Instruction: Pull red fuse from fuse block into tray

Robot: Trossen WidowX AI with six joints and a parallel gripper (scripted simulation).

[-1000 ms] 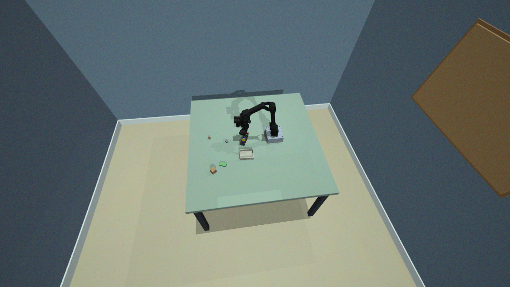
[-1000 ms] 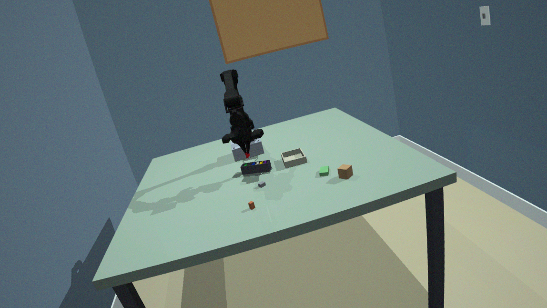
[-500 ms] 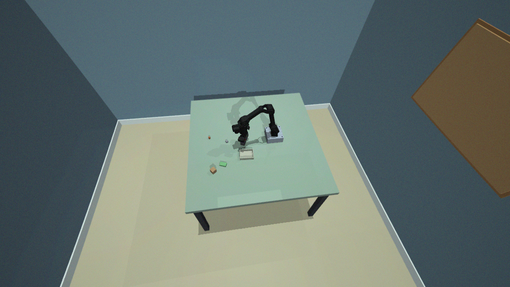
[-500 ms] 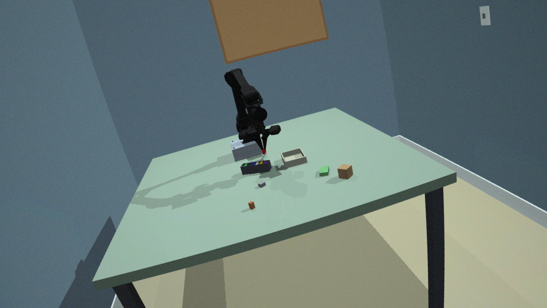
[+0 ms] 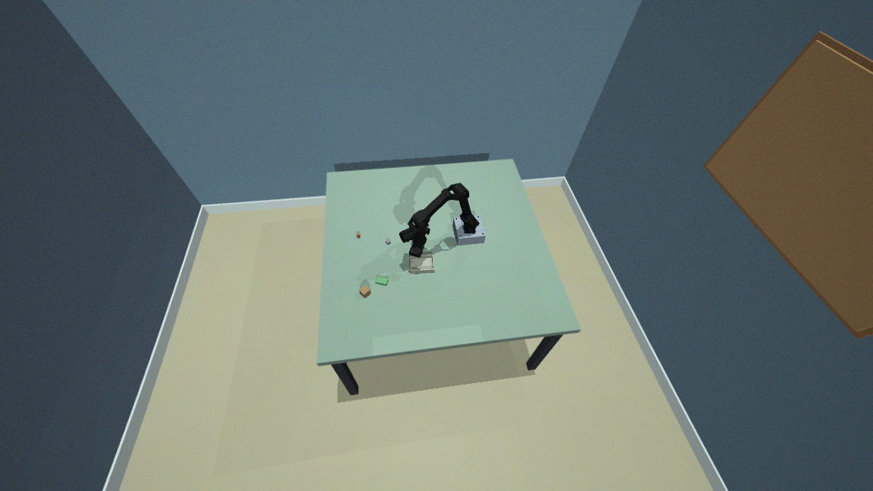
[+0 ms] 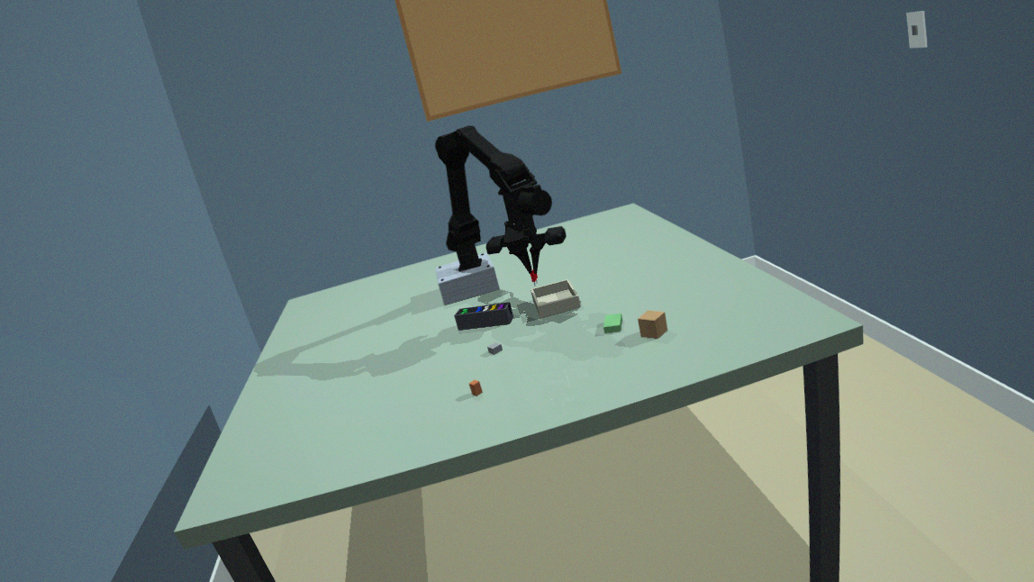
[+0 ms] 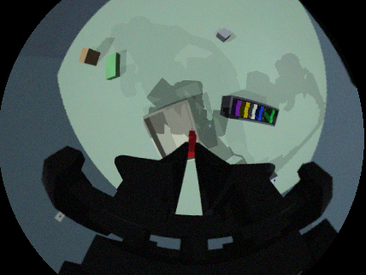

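My gripper tip is 10 mm past the beige tray, 40 mm to the right of it and 90 mm above it. Round my gripper tip: brown cube 270 mm ahead, 230 mm to the left, 70 mm below; then red fuse 10 mm below; then grey block 190 mm ahead, 110 mm to the right, 90 mm below.
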